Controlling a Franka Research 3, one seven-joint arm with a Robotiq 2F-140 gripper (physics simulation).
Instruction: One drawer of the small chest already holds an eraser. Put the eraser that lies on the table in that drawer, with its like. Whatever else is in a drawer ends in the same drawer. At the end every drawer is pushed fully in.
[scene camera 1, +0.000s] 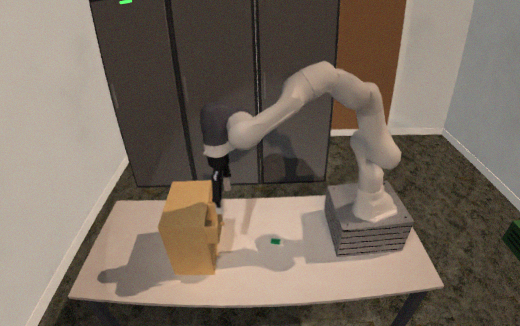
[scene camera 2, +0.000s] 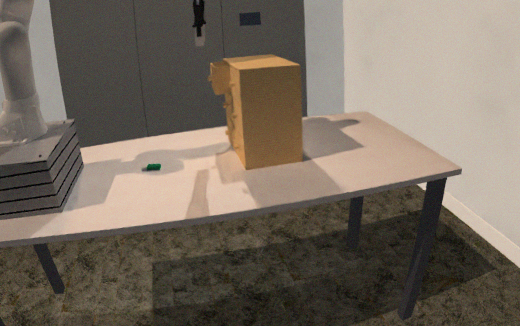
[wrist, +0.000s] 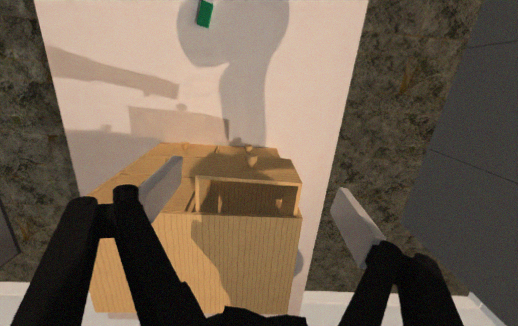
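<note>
The small wooden chest (scene camera 1: 187, 245) (scene camera 2: 270, 112) (wrist: 245, 260) stands on the table. One upper drawer (scene camera 1: 212, 234) (scene camera 2: 220, 80) (wrist: 247, 180) is pulled out. In the wrist view, part of its inside shows brown wood with small light patches, and I can make out no eraser there; the rest is hidden. The other drawers look shut. A green eraser (scene camera 1: 275, 241) (scene camera 2: 154, 167) (wrist: 204, 14) with a pale end lies on the table, apart from the chest on its drawer side. My gripper (scene camera 1: 223, 196) (scene camera 2: 199, 41) (wrist: 259, 185) is open and empty, above and beside the pulled-out drawer.
The arm stands on a grey slatted block (scene camera 1: 372, 237) (scene camera 2: 37, 187) at the other end of the table (scene camera 1: 320, 280) (scene camera 2: 390, 150) (wrist: 310, 75) from the chest. Tall dark cabinets (scene camera 1: 217, 75) (scene camera 2: 175, 75) stand behind. Small round knobs stick out from the drawer fronts.
</note>
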